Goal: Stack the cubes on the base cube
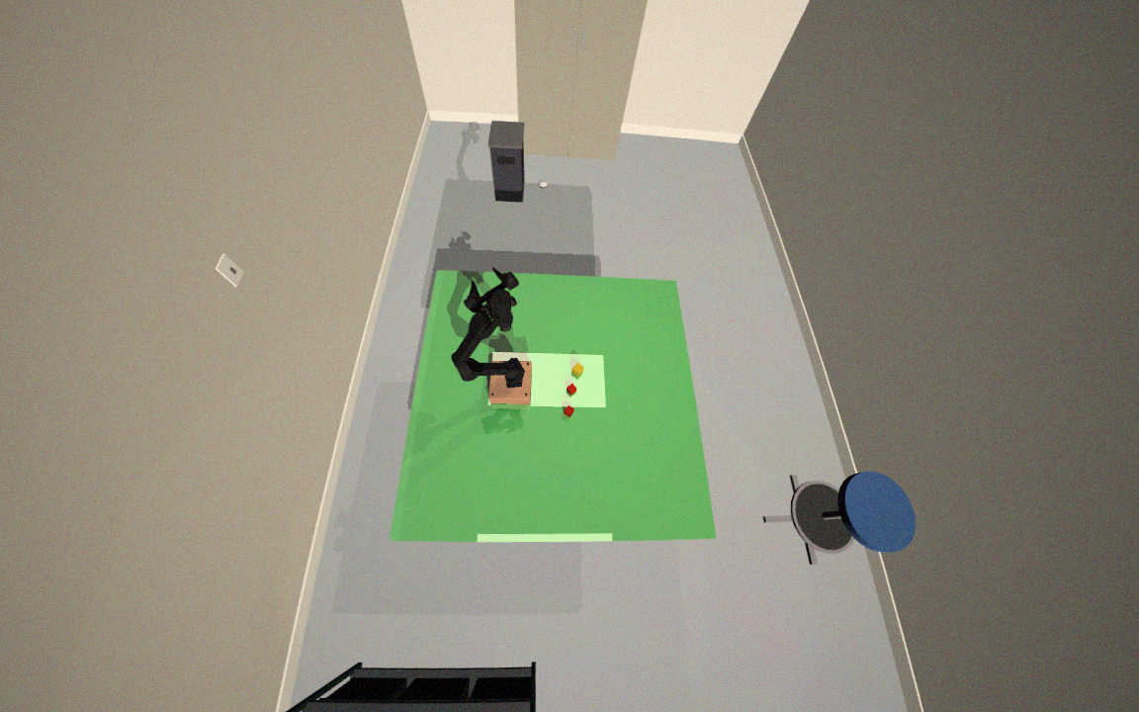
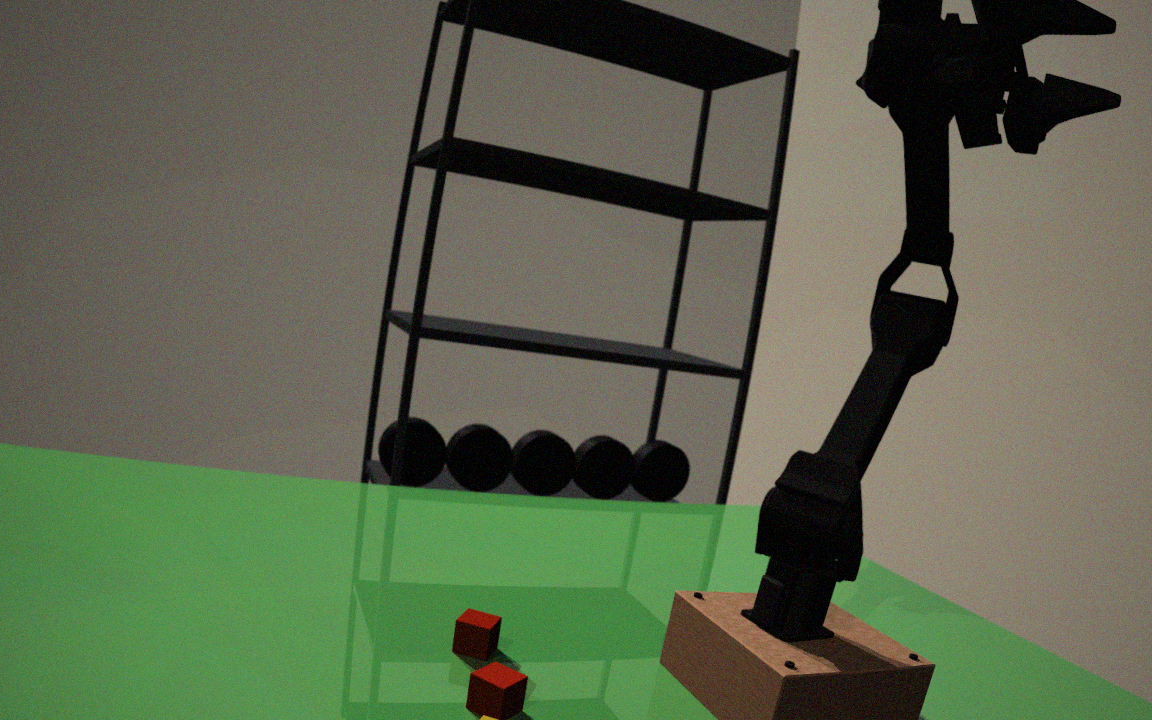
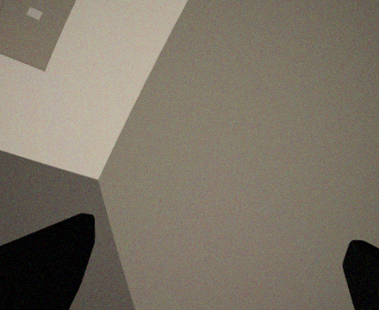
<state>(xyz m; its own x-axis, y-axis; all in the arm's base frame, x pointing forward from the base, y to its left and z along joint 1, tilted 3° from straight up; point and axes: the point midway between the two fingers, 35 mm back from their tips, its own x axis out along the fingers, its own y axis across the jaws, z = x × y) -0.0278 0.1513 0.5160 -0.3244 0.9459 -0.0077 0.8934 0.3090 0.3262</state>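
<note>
My gripper tip is now 570 mm above the yellow cube, 370 mm short of it and 140 mm to the left of it.
</note>
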